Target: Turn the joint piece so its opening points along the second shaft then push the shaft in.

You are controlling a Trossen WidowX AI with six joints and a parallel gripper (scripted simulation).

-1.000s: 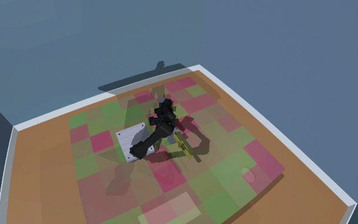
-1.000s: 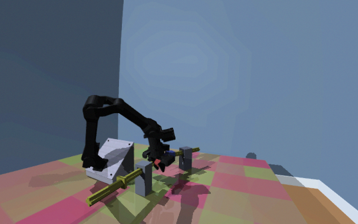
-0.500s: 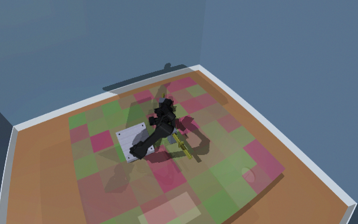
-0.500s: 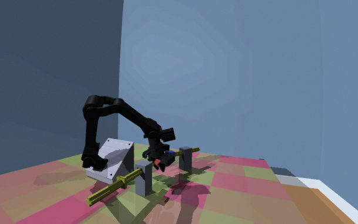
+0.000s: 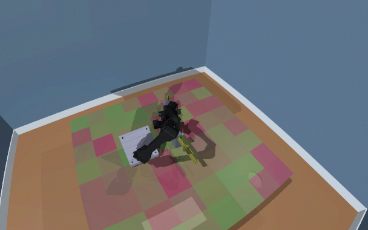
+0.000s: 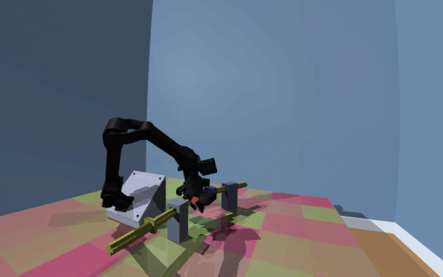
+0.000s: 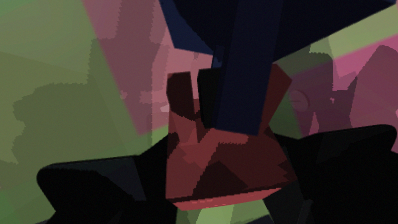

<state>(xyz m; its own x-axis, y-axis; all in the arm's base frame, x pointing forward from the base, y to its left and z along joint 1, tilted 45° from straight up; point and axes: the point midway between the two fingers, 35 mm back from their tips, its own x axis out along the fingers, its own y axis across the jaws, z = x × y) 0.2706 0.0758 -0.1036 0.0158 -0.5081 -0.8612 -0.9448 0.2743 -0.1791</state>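
Right now the red square joint piece is 5 cm above my gripper tip.
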